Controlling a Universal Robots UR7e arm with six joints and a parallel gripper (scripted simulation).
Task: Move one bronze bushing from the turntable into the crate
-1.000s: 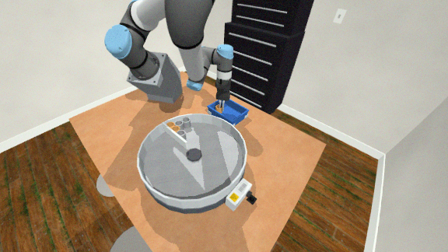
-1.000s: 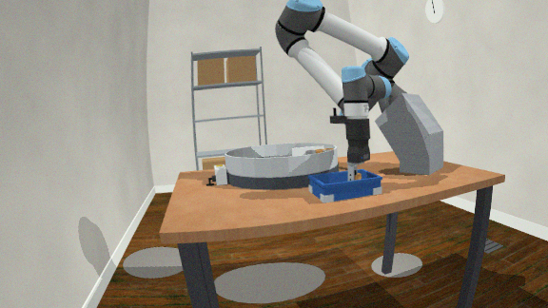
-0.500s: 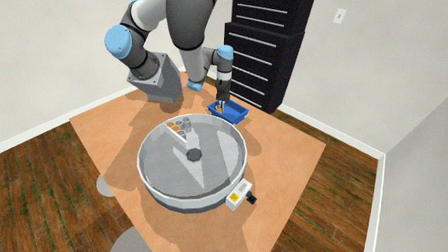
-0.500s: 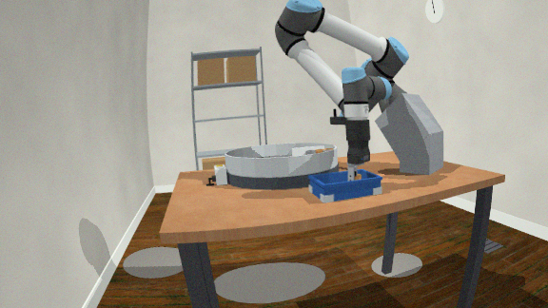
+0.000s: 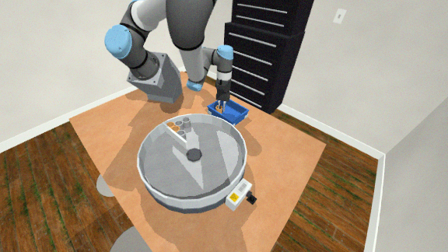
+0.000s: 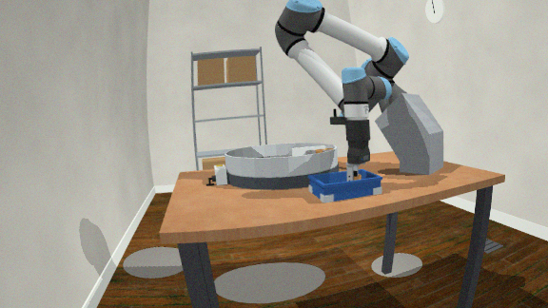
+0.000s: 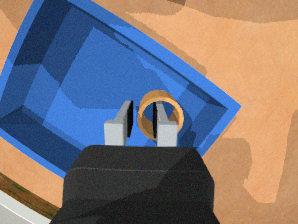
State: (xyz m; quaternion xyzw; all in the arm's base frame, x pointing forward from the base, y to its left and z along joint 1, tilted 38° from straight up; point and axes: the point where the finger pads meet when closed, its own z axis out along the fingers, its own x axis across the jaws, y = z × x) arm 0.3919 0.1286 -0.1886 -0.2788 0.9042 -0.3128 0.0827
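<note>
My gripper is now 3 cm short of the blue crate, 2 cm to the right of it and 2 cm above it. From my hand the other things lie so: grey round turntable (34 cm to the right, 13 cm ahead, 1 cm above).
</note>
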